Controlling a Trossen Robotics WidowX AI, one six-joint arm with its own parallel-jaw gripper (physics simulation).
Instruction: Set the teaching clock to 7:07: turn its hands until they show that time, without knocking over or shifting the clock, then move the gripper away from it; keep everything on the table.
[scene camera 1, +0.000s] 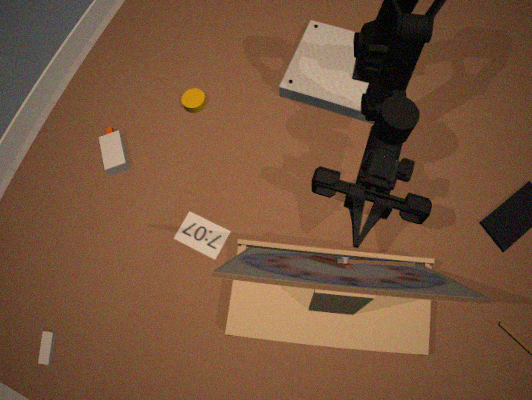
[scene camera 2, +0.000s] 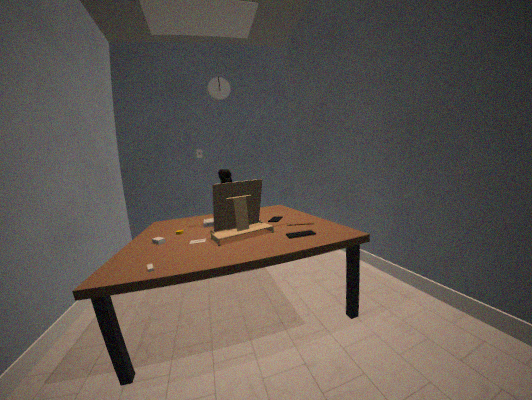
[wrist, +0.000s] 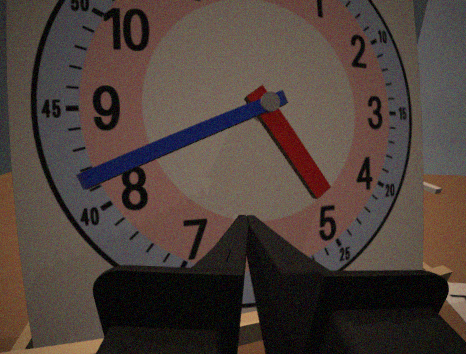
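Where they show: gripper, fingertip midpoint: (scene camera 1: 355, 247) (wrist: 245, 222); arm's base, link origin: (scene camera 1: 369, 71).
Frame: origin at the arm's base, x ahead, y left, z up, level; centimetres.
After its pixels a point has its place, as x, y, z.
Observation:
The teaching clock (scene camera 1: 350, 296) (scene camera 2: 222, 200) {49.2, -8.3, 19.8} (wrist: 245, 65) {46.7, 2.0, 18.0} stands upright on its wooden base. In the wrist view the long blue hand (wrist: 182, 140) {43.2, 5.9, 13.7} points between 8 and 9, near minute 42. The short red hand (wrist: 297, 147) {44.5, -1.4, 13.0} points between 4 and 5, closer to 5. My gripper (scene camera 1: 356, 245) {40.9, 2.5, 9.7} (wrist: 245, 222) {40.9, 2.5, 9.7} is shut and empty. Its tips are in front of the clock face, close to it, below the hands and between the 7 and the 5, where they hide the 6. They look apart from both hands.
A card reading 7:07 (scene camera 1: 202, 235) {41.6, -24.0, -2.6} (scene camera 2: 198, 241) {42.3, -23.9, -2.6} lies beside the clock base. A yellow disc (scene camera 1: 193, 99) {14.5, -34.3, -0.8}, a white box (scene camera 1: 113, 151) {30.0, -46.4, 0.1} and a small white block (scene camera 1: 46, 348) {70.0, -46.3, -1.5} lie on that same side. A black slab (scene camera 1: 512, 217) {25.1, 33.0, -1.9} and a thin stick (scene camera 1: 516, 338) {47.8, 35.8, -2.0} lie on the other side.

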